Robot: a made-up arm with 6 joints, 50 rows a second.
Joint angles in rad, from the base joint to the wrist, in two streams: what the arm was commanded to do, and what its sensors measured. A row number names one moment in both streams.
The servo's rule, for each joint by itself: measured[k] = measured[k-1] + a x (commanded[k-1-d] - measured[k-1]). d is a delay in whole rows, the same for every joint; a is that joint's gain. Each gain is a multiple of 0.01, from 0.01 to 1. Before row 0 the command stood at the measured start. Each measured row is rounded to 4 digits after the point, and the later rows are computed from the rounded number. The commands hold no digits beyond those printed.
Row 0, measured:
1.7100, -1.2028, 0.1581, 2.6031, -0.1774, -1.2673
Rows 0 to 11, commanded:
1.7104, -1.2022, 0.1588, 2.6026, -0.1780, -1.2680
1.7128, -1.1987, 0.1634, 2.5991, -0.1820, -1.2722
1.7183, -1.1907, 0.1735, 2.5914, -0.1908, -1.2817
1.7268, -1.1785, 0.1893, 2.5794, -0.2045, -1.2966
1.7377, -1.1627, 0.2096, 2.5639, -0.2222, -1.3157
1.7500, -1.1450, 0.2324, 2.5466, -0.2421, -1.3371
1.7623, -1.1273, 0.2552, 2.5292, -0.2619, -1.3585
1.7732, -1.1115, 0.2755, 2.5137, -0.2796, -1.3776
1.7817, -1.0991, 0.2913, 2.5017, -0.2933, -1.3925
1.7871, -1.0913, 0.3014, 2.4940, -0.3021, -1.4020
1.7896, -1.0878, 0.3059, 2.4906, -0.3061, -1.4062
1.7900, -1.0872, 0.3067, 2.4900, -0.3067, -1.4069
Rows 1 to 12, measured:
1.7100, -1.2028, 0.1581, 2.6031, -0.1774, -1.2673
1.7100, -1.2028, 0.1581, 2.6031, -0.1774, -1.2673
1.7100, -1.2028, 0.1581, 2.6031, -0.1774, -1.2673
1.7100, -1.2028, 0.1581, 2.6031, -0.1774, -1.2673
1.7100, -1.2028, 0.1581, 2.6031, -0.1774, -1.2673
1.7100, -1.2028, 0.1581, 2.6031, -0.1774, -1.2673
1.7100, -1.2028, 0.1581, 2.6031, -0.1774, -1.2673
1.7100, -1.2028, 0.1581, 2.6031, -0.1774, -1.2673
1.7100, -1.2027, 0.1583, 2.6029, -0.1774, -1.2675
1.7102, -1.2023, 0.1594, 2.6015, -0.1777, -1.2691
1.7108, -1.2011, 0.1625, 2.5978, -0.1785, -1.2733
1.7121, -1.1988, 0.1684, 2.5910, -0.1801, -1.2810
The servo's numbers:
d 8
a 0.08 0.10 0.22 0.37 0.06 0.33

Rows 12 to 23, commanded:
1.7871, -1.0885, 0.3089, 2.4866, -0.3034, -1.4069
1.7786, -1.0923, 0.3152, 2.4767, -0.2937, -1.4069
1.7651, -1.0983, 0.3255, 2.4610, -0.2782, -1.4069
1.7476, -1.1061, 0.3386, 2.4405, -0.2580, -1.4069
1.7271, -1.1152, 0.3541, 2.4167, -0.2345, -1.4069
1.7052, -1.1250, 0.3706, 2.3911, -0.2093, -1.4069
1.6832, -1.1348, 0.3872, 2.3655, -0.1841, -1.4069
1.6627, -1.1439, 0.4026, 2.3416, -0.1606, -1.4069
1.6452, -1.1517, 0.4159, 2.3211, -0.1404, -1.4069
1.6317, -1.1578, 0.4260, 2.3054, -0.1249, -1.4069
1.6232, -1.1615, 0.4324, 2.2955, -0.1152, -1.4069
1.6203, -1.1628, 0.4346, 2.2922, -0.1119, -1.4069
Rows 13 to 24, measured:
1.7141, -1.1952, 0.1775, 2.5810, -0.1826, -1.2925
1.7170, -1.1902, 0.1896, 2.5683, -0.1862, -1.3072
1.7206, -1.1839, 0.2040, 2.5538, -0.1907, -1.3241
1.7248, -1.1767, 0.2197, 2.5390, -0.1960, -1.3418
1.7294, -1.1689, 0.2355, 2.5252, -0.2018, -1.3585
1.7340, -1.1611, 0.2500, 2.5137, -0.2078, -1.3729
1.7384, -1.1538, 0.2623, 2.5052, -0.2137, -1.3839
1.7425, -1.1471, 0.2721, 2.4996, -0.2193, -1.3915
1.7461, -1.1412, 0.2802, 2.4948, -0.2243, -1.3966
1.7487, -1.1363, 0.2879, 2.4881, -0.2285, -1.4000
1.7500, -1.1325, 0.2962, 2.4781, -0.2315, -1.4023
1.7498, -1.1299, 0.3055, 2.4642, -0.2331, -1.4038

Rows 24 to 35, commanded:
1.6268, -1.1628, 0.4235, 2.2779, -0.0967, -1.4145
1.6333, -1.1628, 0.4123, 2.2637, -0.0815, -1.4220
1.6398, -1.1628, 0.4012, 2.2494, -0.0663, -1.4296
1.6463, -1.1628, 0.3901, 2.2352, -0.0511, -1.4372
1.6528, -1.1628, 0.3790, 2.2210, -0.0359, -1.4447
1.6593, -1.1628, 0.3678, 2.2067, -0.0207, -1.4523
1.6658, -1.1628, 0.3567, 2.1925, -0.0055, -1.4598
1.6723, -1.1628, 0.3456, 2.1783, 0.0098, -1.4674
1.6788, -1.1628, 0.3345, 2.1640, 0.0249, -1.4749
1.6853, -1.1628, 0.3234, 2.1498, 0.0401, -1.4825
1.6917, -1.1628, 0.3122, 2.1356, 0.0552, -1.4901
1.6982, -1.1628, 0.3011, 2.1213, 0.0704, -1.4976
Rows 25 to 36, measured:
1.7480, -1.1284, 0.3162, 2.4466, -0.2332, -1.4048
1.7446, -1.1281, 0.3282, 2.4261, -0.2318, -1.4055
1.7397, -1.1288, 0.3412, 2.4037, -0.2289, -1.4060
1.7335, -1.1303, 0.3547, 2.3807, -0.2248, -1.4063
1.7264, -1.1324, 0.3682, 2.3586, -0.2197, -1.4065
1.7188, -1.1349, 0.3809, 2.3389, -0.2140, -1.4066
1.7112, -1.1376, 0.3922, 2.3228, -0.2081, -1.4067
1.7039, -1.1401, 0.4015, 2.3115, -0.2023, -1.4068
1.6977, -1.1424, 0.4063, 2.2991, -0.1960, -1.4093
1.6925, -1.1444, 0.4076, 2.2860, -0.1891, -1.4135
1.6883, -1.1462, 0.4062, 2.2725, -0.1817, -1.4188
1.6849, -1.1479, 0.4027, 2.2587, -0.1739, -1.4249

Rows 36 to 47, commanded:
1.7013, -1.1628, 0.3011, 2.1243, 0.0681, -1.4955
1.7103, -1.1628, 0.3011, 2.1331, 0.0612, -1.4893
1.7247, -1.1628, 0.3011, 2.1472, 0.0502, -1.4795
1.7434, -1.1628, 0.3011, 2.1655, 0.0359, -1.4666
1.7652, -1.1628, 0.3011, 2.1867, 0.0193, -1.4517
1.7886, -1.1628, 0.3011, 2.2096, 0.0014, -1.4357
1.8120, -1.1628, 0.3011, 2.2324, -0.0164, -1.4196
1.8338, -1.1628, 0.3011, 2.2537, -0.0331, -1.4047
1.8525, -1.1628, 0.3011, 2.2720, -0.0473, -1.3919
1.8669, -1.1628, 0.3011, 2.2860, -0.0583, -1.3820
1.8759, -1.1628, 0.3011, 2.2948, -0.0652, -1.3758
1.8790, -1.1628, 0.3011, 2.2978, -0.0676, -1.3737
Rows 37 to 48, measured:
1.6823, -1.1494, 0.3975, 2.2448, -0.1656, -1.4314
1.6805, -1.1507, 0.3910, 2.2307, -0.1569, -1.4383
1.6793, -1.1519, 0.3835, 2.2166, -0.1478, -1.4454
1.6787, -1.1530, 0.3752, 2.2024, -0.1383, -1.4527
1.6787, -1.1540, 0.3662, 2.1882, -0.1285, -1.4600
1.6792, -1.1549, 0.3568, 2.1740, -0.1184, -1.4674
1.6802, -1.1557, 0.3470, 2.1598, -0.1080, -1.4749
1.6816, -1.1564, 0.3369, 2.1456, -0.0973, -1.4824
1.6832, -1.1570, 0.3290, 2.1377, -0.0874, -1.4867
1.6854, -1.1576, 0.3229, 2.1360, -0.0785, -1.4876
1.6885, -1.1581, 0.3181, 2.1401, -0.0708, -1.4849
1.6929, -1.1586, 0.3144, 2.1495, -0.0644, -1.4789

